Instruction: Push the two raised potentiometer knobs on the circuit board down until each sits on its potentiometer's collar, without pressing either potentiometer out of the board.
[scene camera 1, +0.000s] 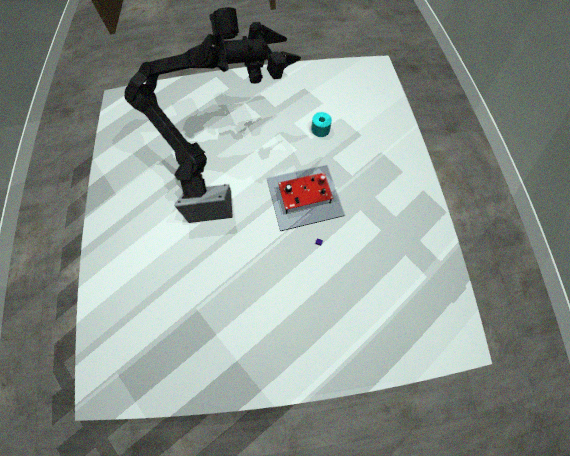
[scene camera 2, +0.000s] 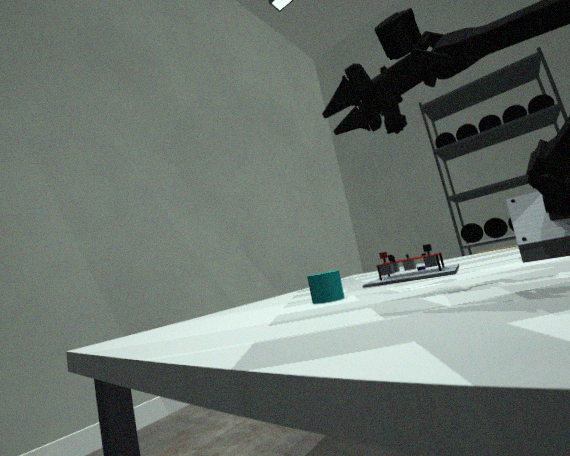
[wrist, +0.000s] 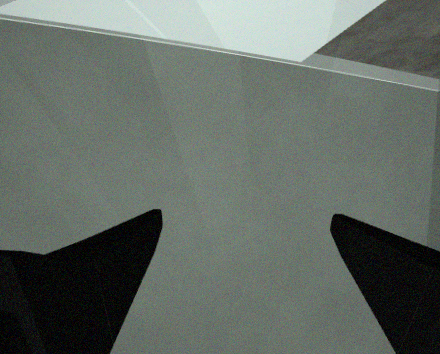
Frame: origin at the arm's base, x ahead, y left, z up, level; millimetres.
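Where they show: gripper, fingertip midpoint: (scene camera 1: 293, 48) (scene camera 2: 329, 125) (wrist: 246, 219); arm's base, origin of the base link: (scene camera 1: 194, 194) (scene camera 2: 567, 206).
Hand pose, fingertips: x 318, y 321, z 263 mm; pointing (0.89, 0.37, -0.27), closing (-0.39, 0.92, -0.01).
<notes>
Each offset is from my fingertips to the top centre of the thing. Level surfaces: height alone.
The red circuit board {dx +33, dy -296, dz -275 mm} (scene camera 1: 304, 195) (scene camera 2: 410, 259) stands on short legs on a grey plate (scene camera 1: 320, 213) (scene camera 2: 452, 270). One knob {dx -22, dy -297, dz -279 mm} (scene camera 1: 288, 188) (scene camera 2: 427, 247), dark with a white top, stands up at the board end nearer the arm's base. The other knob {dx +89, dy -266, dz -275 mm} (scene camera 1: 322, 177) (scene camera 2: 383, 255), reddish with a pale top, stands at the far end. Both rise above the board; the gaps to their collars are too small to tell. My gripper (scene camera 1: 293, 48) (scene camera 2: 330, 124) (wrist: 246, 219) is open and empty, high above the table and well away from the board. The board does not show in the wrist view.
A teal cylinder {dx +108, dy -12, dz -297 mm} (scene camera 1: 321, 124) (scene camera 2: 326, 287) with a hole in its top stands on the white table {dz -357 mm} (scene camera 1: 165, 360) (scene camera 2: 150, 345), between the board and the table edge below the gripper. A small purple cube {dx +71, dy -460, dz -342 mm} (scene camera 1: 319, 242) lies beside the plate. A shelf rack (scene camera 2: 487, 85) stands behind.
</notes>
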